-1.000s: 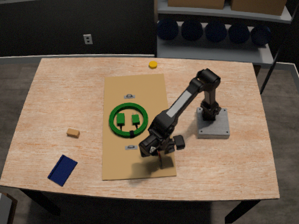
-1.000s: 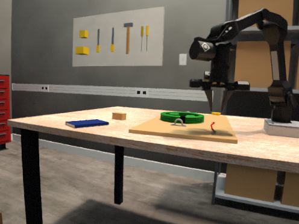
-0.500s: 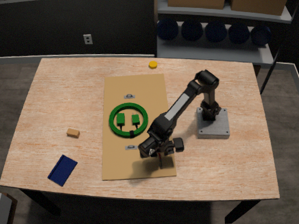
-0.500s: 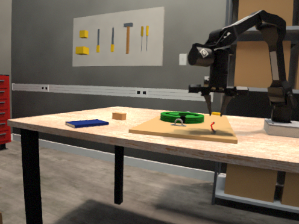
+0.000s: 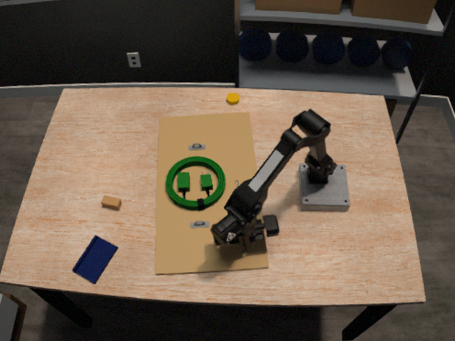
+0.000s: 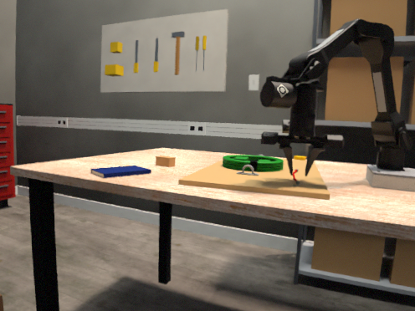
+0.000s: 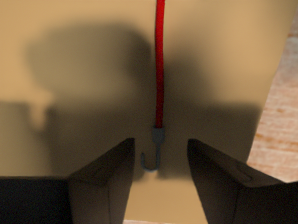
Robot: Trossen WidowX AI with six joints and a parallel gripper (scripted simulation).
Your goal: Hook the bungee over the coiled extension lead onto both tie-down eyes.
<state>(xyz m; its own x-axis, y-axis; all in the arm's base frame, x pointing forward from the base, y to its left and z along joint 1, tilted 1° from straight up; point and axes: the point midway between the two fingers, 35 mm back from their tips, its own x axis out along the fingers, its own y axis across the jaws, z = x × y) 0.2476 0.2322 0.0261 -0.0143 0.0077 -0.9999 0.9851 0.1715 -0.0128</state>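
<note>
Right now the coiled extension lead is 220 mm to the right of my hand, 160 mm ahead of it and 40 mm below it. Also, from my hand: tan block 440 mm ahead, 140 mm to the right, 50 mm below; yellow disc 610 mm to the right, 60 mm below, 30 mm ahead; blue book 470 mm ahead, 60 mm to the left, 60 mm below.
</note>
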